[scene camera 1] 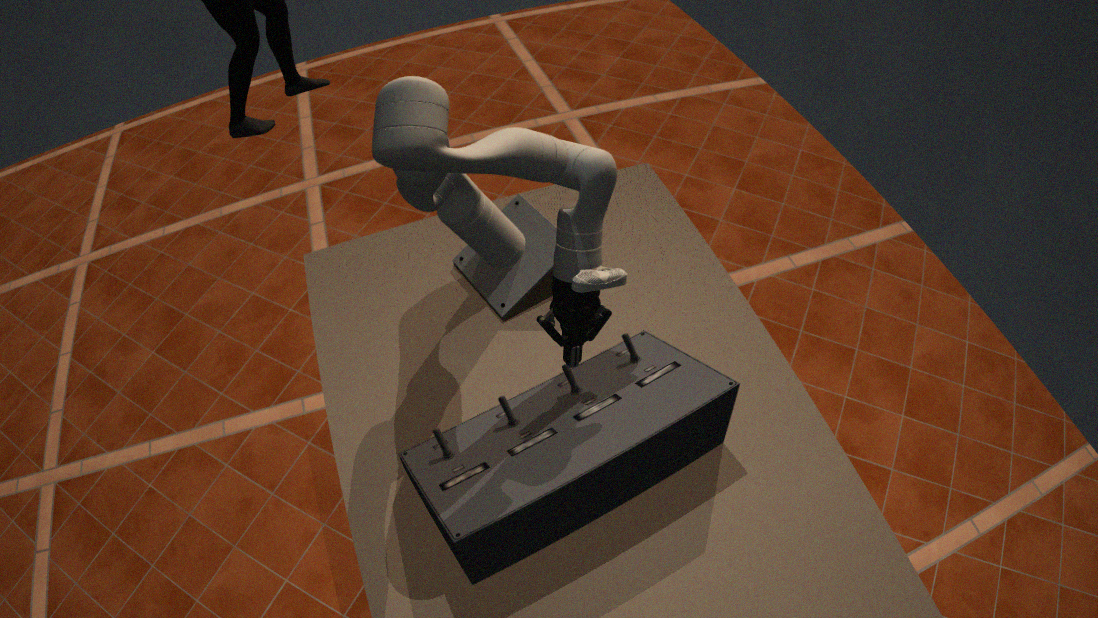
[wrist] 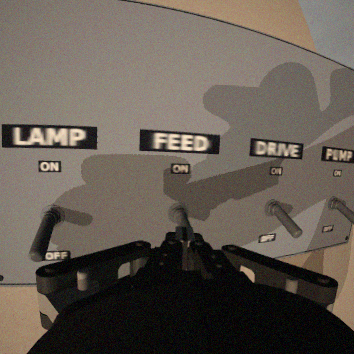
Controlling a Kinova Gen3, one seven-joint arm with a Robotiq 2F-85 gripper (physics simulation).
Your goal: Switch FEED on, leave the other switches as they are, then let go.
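The FEED switch is a short grey lever under its FEED label. It leans away from its ON mark, like the other levers; its OFF mark is hidden behind the gripper. My gripper is shut and empty. Its fingertips are at the free end of the FEED lever, on the robot's side, and cover that end in the wrist view. Whether they touch it I cannot tell.
The LAMP lever stands on one side of FEED. The DRIVE lever and the PUMP lever stand on the other. All are on the grey switch box.
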